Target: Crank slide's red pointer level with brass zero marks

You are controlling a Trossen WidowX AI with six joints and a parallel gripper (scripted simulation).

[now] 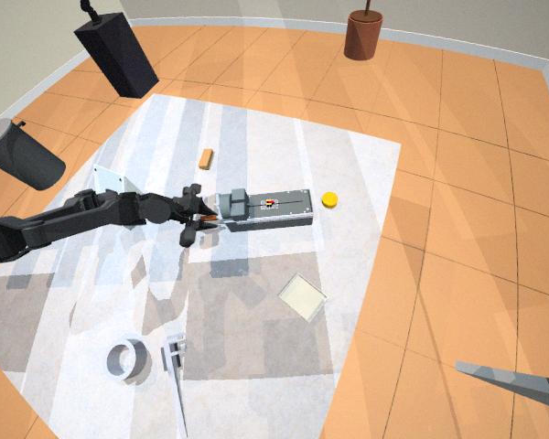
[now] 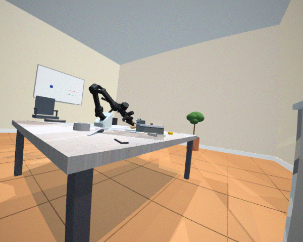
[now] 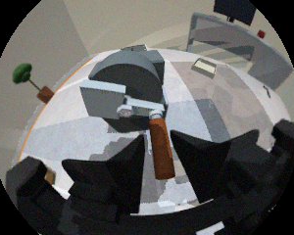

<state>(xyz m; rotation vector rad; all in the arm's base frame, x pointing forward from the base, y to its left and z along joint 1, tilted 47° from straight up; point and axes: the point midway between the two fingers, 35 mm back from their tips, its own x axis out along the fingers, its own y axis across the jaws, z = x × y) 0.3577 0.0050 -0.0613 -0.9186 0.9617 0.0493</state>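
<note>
Now: gripper tip 30 mm below the orange-brown crank handle, 20 mm past it and 10 mm to the left of it. The rest, counted from my gripper tip: tan block 240 mm to the left, 190 mm behind, 40 mm below; then pale square tile 310 mm ahead, 120 mm to the right, 50 mm below; then red pointer 150 mm ahead, 100 mm to the left, 30 mm above.
</note>
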